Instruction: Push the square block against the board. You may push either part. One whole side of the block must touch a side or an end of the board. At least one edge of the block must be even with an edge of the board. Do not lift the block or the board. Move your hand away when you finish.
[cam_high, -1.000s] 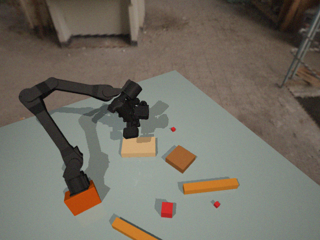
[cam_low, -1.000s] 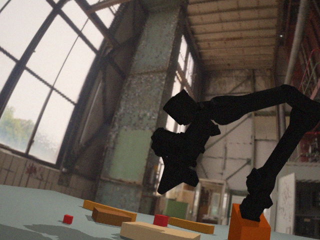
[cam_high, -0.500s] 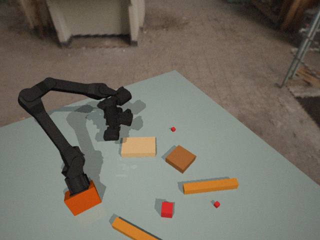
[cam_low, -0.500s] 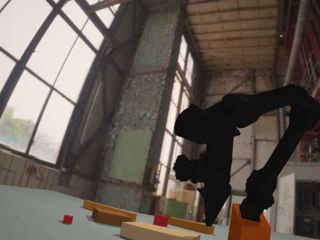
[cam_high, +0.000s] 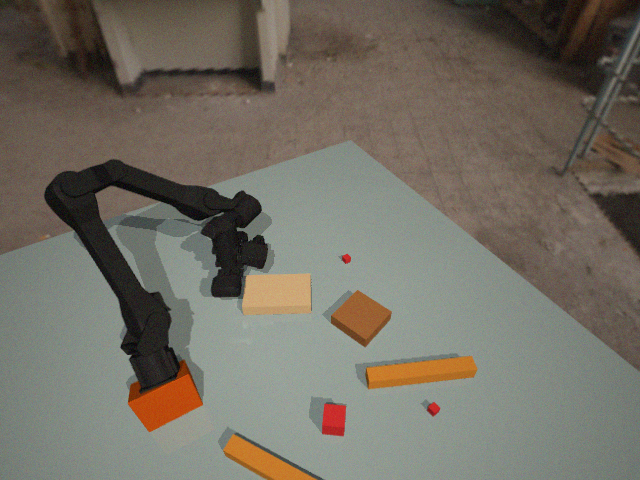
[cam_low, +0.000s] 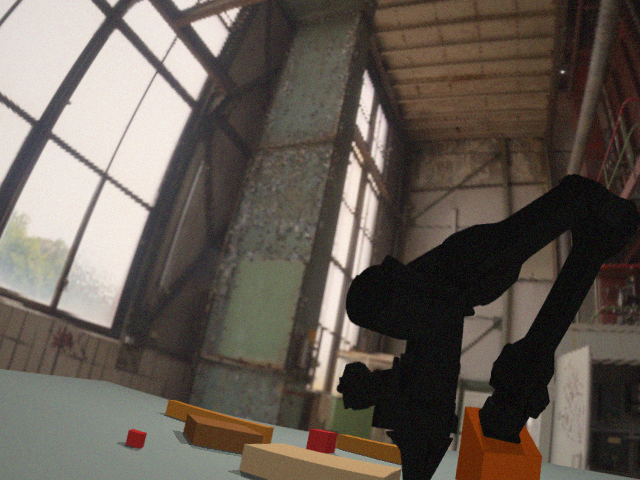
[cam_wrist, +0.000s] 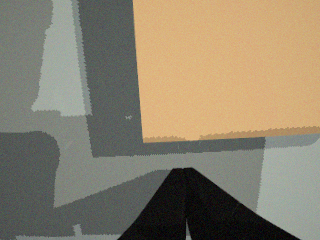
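My gripper tip is 90 mm short of the tan board, 70 mm to the left of it and 10 mm below it. From my gripper tip the other things lie so: brown square block (240 mm ahead, 210 mm to the right, 10 mm above).
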